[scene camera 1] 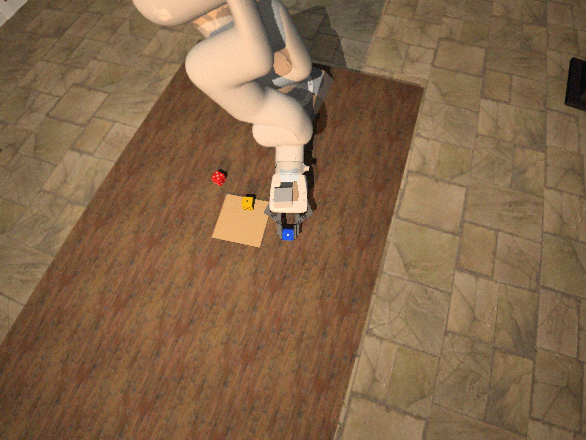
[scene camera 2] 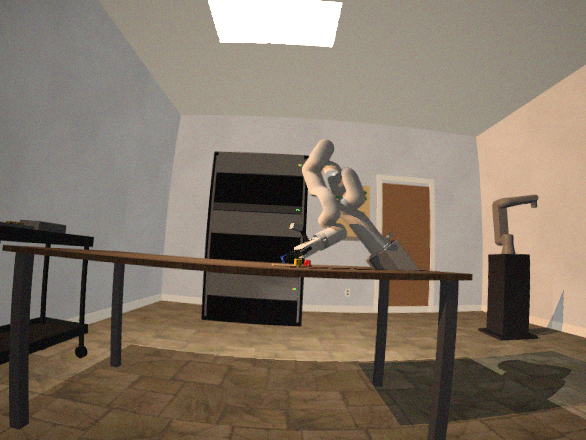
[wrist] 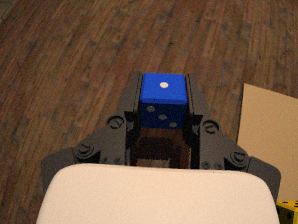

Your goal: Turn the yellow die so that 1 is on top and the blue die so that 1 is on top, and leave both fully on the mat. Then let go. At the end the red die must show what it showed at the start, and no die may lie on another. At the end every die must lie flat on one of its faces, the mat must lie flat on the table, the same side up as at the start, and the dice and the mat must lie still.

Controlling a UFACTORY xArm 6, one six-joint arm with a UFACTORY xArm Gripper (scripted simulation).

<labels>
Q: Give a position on a tan mat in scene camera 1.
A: At 234,224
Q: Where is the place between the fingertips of my gripper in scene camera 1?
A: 288,239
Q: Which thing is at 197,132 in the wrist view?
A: My gripper.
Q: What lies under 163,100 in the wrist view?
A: A blue die.
</labels>
